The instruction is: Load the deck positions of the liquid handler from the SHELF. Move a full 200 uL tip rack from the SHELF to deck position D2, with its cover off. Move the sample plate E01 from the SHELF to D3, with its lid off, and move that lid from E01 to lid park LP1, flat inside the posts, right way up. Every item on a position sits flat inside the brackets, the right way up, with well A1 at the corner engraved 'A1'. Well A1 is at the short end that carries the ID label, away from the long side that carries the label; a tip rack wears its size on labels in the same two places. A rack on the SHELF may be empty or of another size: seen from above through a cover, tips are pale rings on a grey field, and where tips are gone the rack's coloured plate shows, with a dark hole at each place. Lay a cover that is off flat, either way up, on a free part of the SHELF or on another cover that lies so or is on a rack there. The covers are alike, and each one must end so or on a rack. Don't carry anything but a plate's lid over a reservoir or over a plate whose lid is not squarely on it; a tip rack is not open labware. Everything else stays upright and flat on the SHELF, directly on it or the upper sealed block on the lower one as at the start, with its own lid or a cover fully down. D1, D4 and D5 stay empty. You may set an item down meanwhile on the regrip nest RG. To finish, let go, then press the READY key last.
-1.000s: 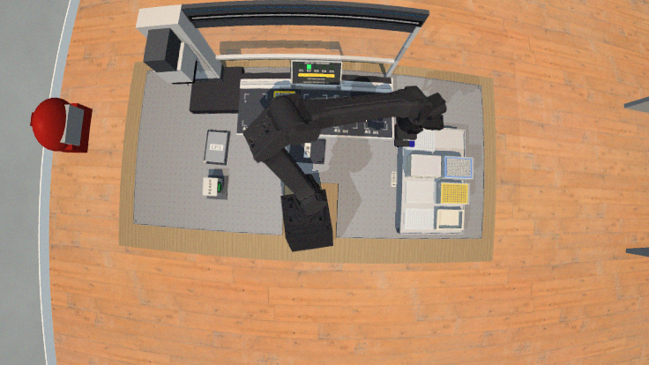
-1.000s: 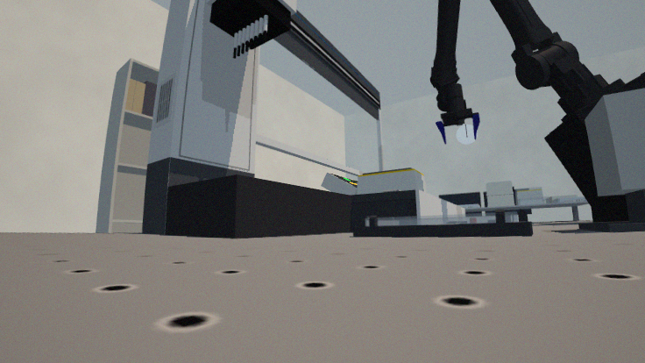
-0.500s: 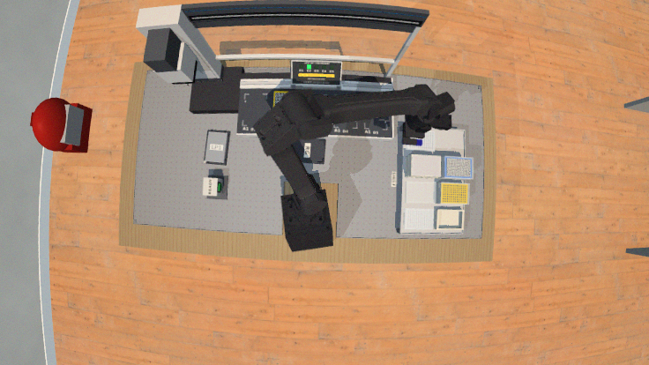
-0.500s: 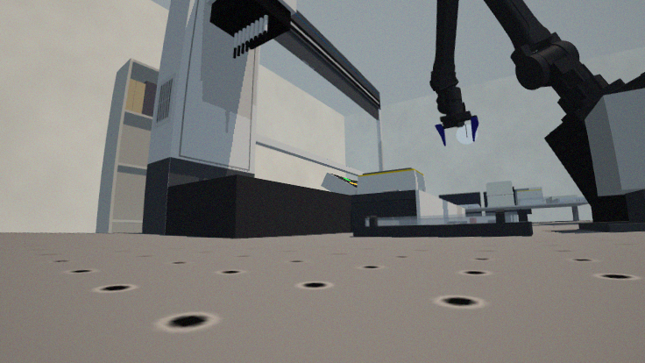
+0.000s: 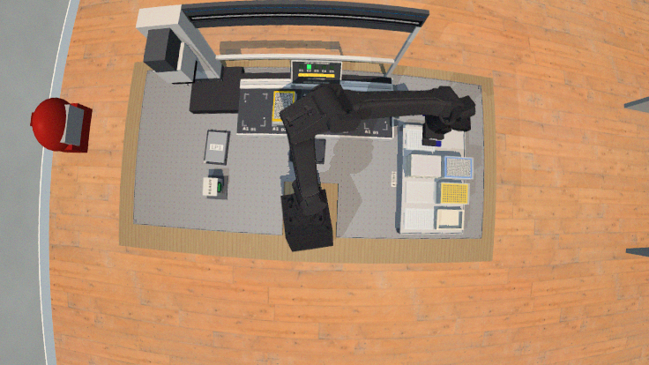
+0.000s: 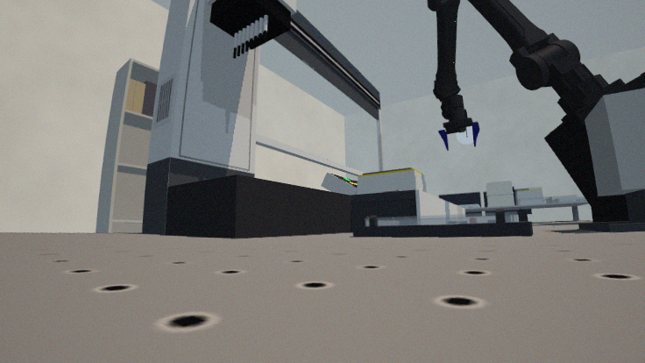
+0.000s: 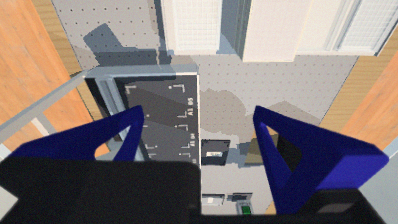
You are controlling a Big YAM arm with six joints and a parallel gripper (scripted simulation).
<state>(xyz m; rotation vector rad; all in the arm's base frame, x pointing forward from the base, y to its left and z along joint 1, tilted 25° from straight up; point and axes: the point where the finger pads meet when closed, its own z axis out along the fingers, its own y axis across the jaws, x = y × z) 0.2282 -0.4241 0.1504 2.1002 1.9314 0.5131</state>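
My gripper is now 60 mm to the left of the sample plate and 220 mm above it. Also, from my hand: shelf (170 mm behind, 120 mm to the right, 230 mm below); white sealed block (120 mm behind, 50 mm to the right, 170 mm below); clear tip rack cover (220 mm behind, 50 mm to the right, 210 mm below).
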